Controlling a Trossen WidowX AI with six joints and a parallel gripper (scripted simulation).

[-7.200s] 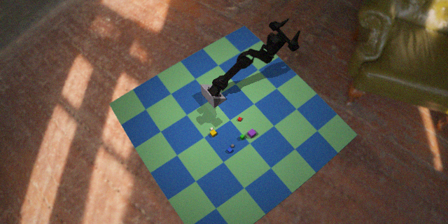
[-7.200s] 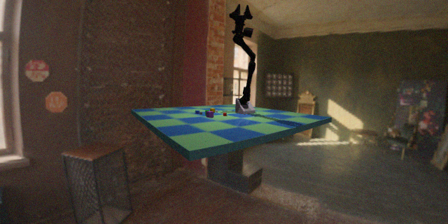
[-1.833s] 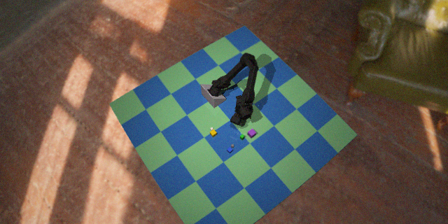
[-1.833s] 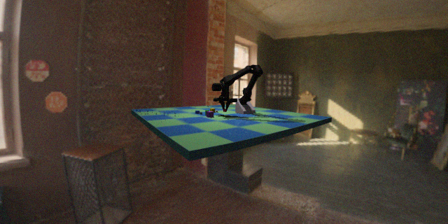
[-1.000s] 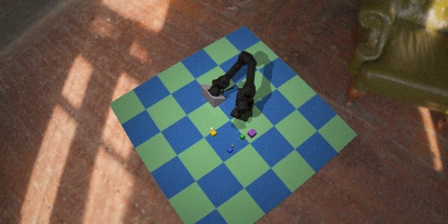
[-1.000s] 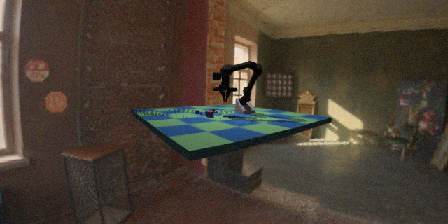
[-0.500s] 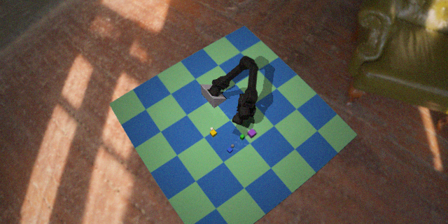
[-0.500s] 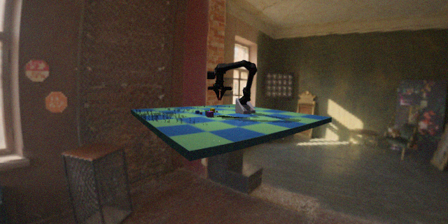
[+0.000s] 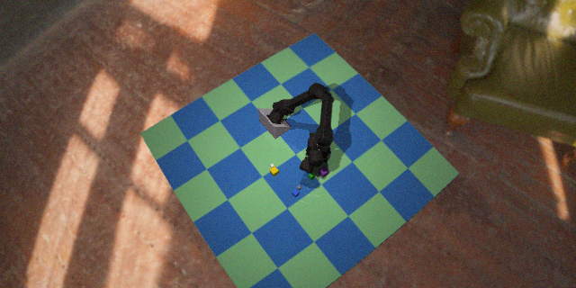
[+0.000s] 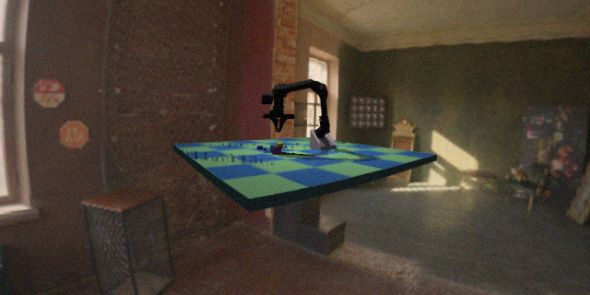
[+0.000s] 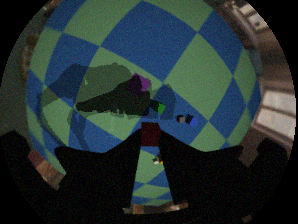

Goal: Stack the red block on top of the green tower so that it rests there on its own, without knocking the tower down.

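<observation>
The purple block is 40 mm ahead of my gripper tip, 50 mm to the left of it and 110 mm below it. From my gripper tip the other things lie so: red block: right at my gripper tip; then blue block: 60 mm ahead, 140 mm to the right, 120 mm below; then yellow block: 100 mm behind, 160 mm to the right, 110 mm below.
</observation>
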